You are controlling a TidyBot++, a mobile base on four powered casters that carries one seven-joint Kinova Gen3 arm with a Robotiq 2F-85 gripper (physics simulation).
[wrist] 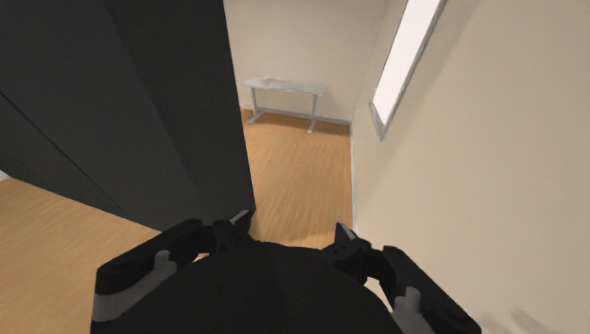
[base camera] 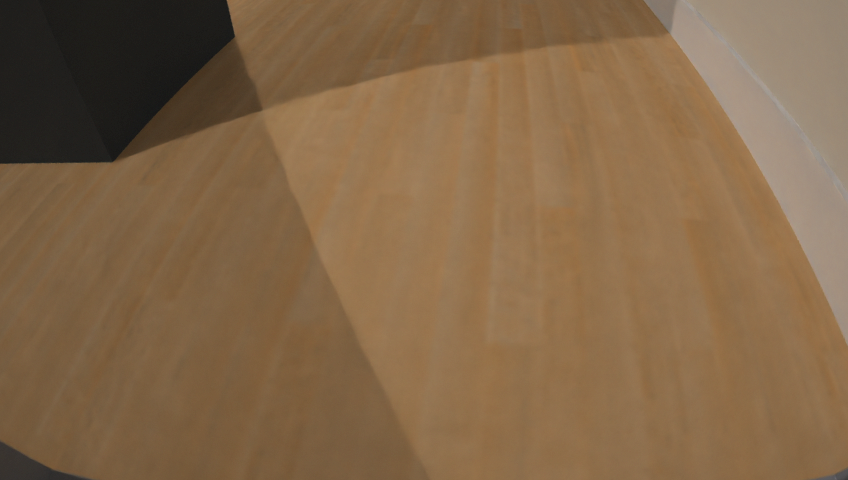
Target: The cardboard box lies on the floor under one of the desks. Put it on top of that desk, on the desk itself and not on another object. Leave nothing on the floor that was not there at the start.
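Frame: origin at the arm's base, x right, y down, z ahead, level; millimetres.
Where they show: gripper, fingertip midpoint: (wrist: 292,226).
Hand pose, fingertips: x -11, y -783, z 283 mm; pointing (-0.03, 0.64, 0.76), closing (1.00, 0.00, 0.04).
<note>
After its pixels a point has its place.
A desk (wrist: 285,86) {x -575, y -323, z 3123 mm} with a light grey top and T-shaped legs stands far off against the back wall in the wrist view. No box shows under it or on it in the part that is visible. The cardboard box does not show in either view. My gripper (wrist: 292,226) {x -11, y -784, z 283 mm} is open and empty at the bottom of the wrist view, high above the floor and far from the desk. The gripper does not show in the base camera view.
A tall dark cabinet (base camera: 160,65) {x -478, y 329, z 805 mm} (wrist: 165,100) {x -495, y -756, z 659 mm} stands close on the left. A beige wall (base camera: 797,53) {x 471, y 235, z 620 mm} (wrist: 490,150) {x 470, y -741, z 614 mm} with a window (wrist: 407,60) {x 575, y -886, z 1571 mm} runs along the right. Wooden floor (base camera: 505,237) {x 64, y 397, z 448 mm} (wrist: 300,175) {x -72, y 397, z 1670 mm} runs between them toward the desk.
</note>
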